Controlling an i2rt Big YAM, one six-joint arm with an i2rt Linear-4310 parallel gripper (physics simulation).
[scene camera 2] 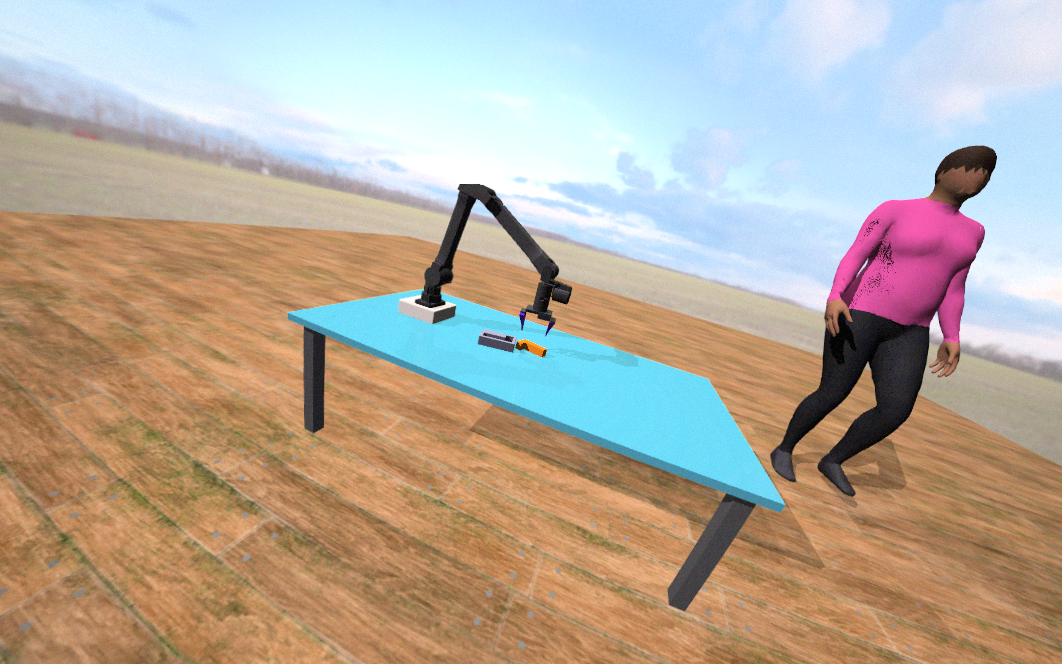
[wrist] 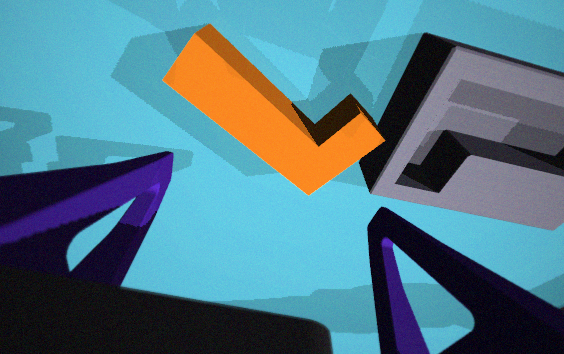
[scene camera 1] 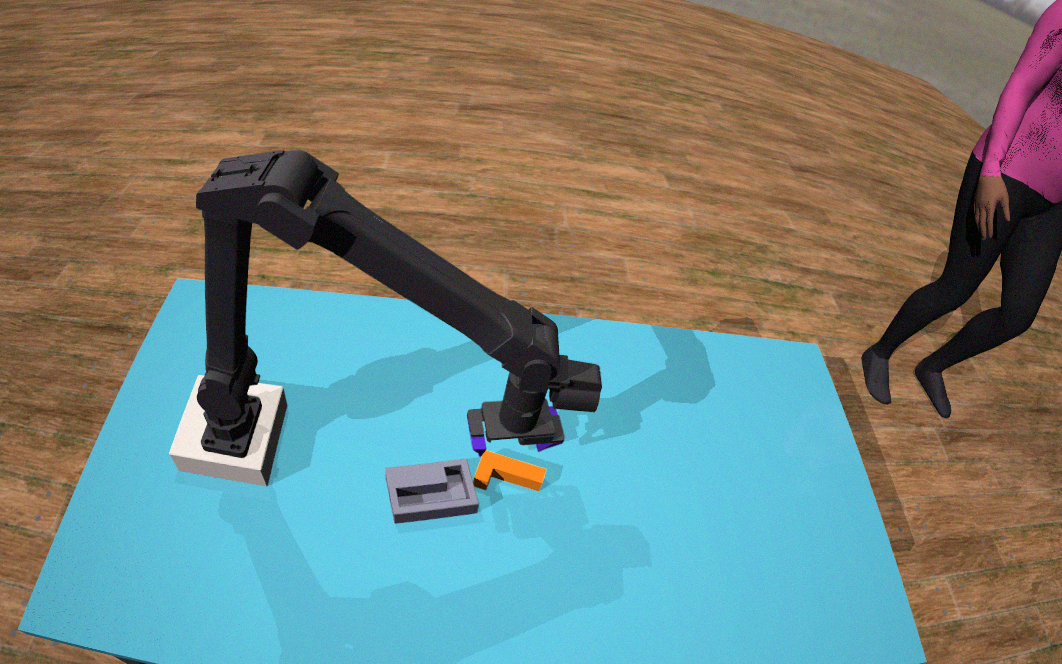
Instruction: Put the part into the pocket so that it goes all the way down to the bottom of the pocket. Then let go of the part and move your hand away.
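Seen in the pictures: gripper, fingertip midpoint: (scene camera 2: 533,333) (wrist: 279,192) (scene camera 1: 508,450); arm's base, link origin: (scene camera 2: 430,303) (scene camera 1: 232,426).
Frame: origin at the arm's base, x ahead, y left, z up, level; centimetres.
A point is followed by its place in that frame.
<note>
The orange L-shaped part (scene camera 1: 518,472) @(x 50.2, y 0.7, z -2.7 cm) (scene camera 2: 534,347) @(x 50.2, y 0.0, z -3.1 cm) (wrist: 250,120) @(x 50.1, y 1.6, z -2.7 cm) lies on the table beside the grey block (scene camera 1: 434,512) @(x 36.8, y -8.6, z -3.1 cm) (scene camera 2: 495,342) @(x 36.9, y -8.6, z -3.2 cm) (wrist: 500,192) @(x 34.4, y -2.2, z -2.1 cm), outside its pocket. In scene camera 1 it is right of the block, its long arm pointing right and its short arm at the block's right side. The short arm's end is very close to the block's wall; I cannot tell whether they touch. The L-shaped pocket in the block's top is empty. My gripper (scene camera 1: 512,448) @(x 47.9, y 1.9, z 1.9 cm) (scene camera 2: 535,332) @(x 47.9, y 1.9, z 1.9 cm) (wrist: 279,192) @(x 47.9, y 1.9, z 1.9 cm) is open and empty, above the table and a little behind the part in scene camera 1.
The arm's white base block (scene camera 1: 184,446) @(x -7.8, y -5.9, z 0.0 cm) (scene camera 2: 426,311) @(x 3.8, y -7.6, z -1.2 cm) stands on the blue table (scene camera 1: 751,563) @(x 93.1, y -14.7, z -5.7 cm) (scene camera 2: 626,399) @(x 88.6, y -11.2, z -5.7 cm), left of the grey block. A person in a pink top (scene camera 1: 1033,156) (scene camera 2: 924,234) stands beyond the table's right end.
</note>
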